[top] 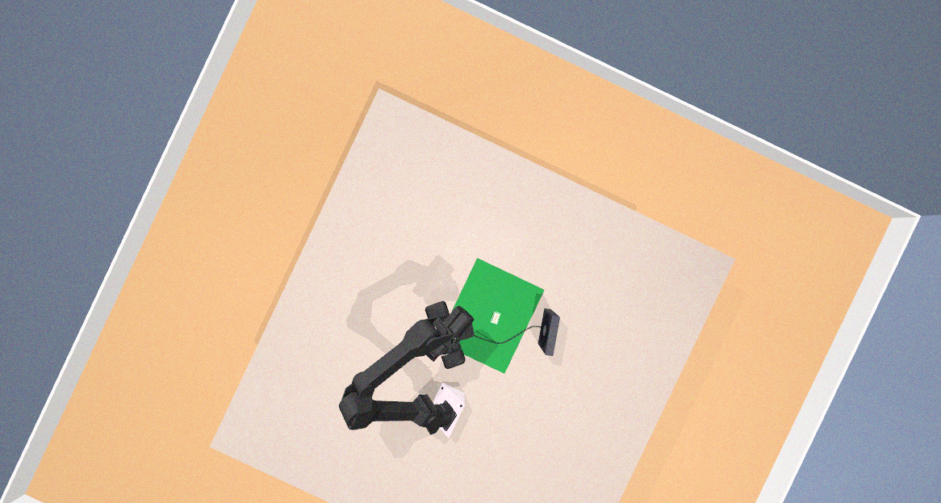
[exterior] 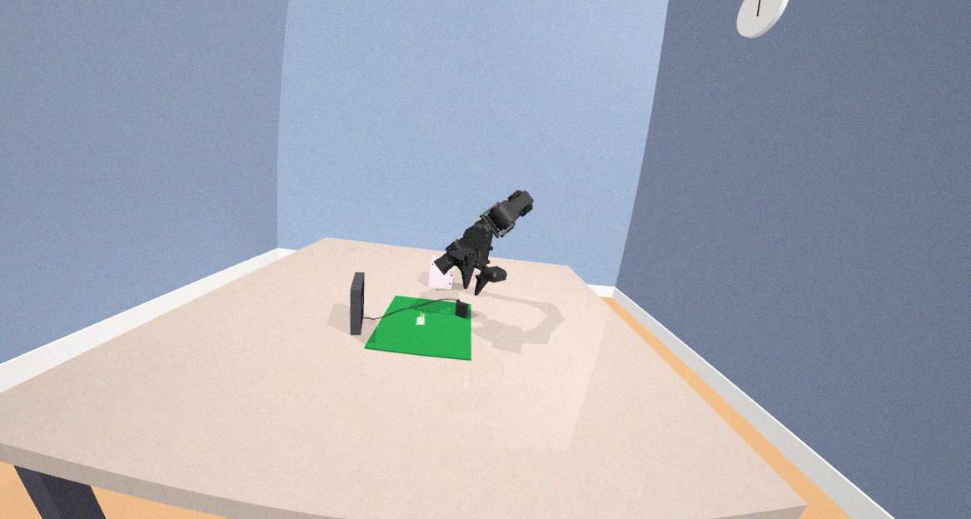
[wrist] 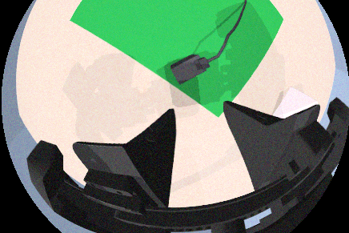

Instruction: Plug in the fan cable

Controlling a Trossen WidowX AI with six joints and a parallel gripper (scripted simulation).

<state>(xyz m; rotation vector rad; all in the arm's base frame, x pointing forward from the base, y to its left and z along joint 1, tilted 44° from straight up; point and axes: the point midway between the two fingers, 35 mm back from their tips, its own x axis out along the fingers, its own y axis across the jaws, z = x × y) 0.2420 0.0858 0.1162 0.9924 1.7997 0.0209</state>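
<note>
Now: gripper tip 20 mm short of the dark plug, 20 mm to the left of it and 50 mm above it. The rest, counted from my gripper tip: white four-pin header: 100 mm ahead, 120 mm to the right, 70 mm below; then green board: 100 mm ahead, 100 mm to the right, 90 mm below; then black fan: 150 mm ahead, 260 mm to the right, 10 mm below.
</note>
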